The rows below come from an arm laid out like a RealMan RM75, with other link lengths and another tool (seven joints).
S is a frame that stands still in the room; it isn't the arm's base.
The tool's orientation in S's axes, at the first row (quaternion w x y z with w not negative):
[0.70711, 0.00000, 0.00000, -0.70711]
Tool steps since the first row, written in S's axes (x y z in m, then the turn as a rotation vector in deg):
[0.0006, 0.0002, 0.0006, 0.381, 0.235, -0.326]
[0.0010, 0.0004, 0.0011, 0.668, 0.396, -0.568]
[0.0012, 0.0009, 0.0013, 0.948, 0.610, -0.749]
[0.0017, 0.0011, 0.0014, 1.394, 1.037, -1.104]
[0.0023, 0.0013, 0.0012, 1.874, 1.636, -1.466]
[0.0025, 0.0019, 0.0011, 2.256, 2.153, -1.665]
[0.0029, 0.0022, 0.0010, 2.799, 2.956, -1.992]
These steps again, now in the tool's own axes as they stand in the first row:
[-0.0002, 0.0006, 0.0006, -0.235, 0.381, -0.326]
[-0.0004, 0.0010, 0.0011, -0.396, 0.668, -0.568]
[-0.0009, 0.0012, 0.0013, -0.610, 0.948, -0.749]
[-0.0011, 0.0017, 0.0014, -1.037, 1.394, -1.104]
[-0.0013, 0.0023, 0.0012, -1.636, 1.874, -1.466]
[-0.0019, 0.0025, 0.0011, -2.153, 2.256, -1.665]
[-0.0022, 0.0029, 0.0010, -2.956, 2.799, -1.992]

